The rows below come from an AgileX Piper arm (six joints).
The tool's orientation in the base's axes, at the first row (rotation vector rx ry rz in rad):
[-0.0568 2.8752 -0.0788]
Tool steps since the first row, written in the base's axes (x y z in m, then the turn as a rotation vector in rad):
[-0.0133 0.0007 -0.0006 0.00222 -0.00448 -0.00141]
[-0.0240 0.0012 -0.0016 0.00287 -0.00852 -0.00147]
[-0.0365 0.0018 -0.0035 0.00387 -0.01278 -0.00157]
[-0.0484 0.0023 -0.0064 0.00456 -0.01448 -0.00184]
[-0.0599 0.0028 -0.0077 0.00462 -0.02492 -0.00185]
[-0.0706 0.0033 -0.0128 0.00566 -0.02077 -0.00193]
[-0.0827 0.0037 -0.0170 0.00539 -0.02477 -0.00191]
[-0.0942 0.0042 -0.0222 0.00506 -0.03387 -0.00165]
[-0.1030 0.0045 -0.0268 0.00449 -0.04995 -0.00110]
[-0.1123 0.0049 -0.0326 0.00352 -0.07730 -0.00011]
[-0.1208 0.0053 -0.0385 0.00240 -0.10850 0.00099]
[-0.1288 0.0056 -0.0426 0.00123 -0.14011 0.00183]
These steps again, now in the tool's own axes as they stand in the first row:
[0.0130 0.0012 -0.0029 -0.00157 -0.00446 0.00216]
[0.0235 0.0021 -0.0048 -0.00199 -0.00850 0.00258]
[0.0360 0.0032 -0.0063 -0.00274 -0.01278 0.00315]
[0.0482 0.0042 -0.0067 -0.00325 -0.01448 0.00367]
[0.0596 0.0051 -0.0084 -0.00283 -0.02490 0.00421]
[0.0713 0.0063 -0.0064 -0.00400 -0.02079 0.00436]
[0.0840 0.0073 -0.0055 -0.00356 -0.02477 0.00446]
[0.0964 0.0085 -0.0035 -0.00289 -0.03386 0.00457]
[0.1061 0.0093 -0.0014 -0.00175 -0.04992 0.00467]
[0.1166 0.0104 0.0017 0.00019 -0.07723 0.00479]
[0.1263 0.0114 0.0051 0.00241 -0.10839 0.00495]
[0.1351 0.0122 0.0070 0.00477 -0.13994 0.00537]

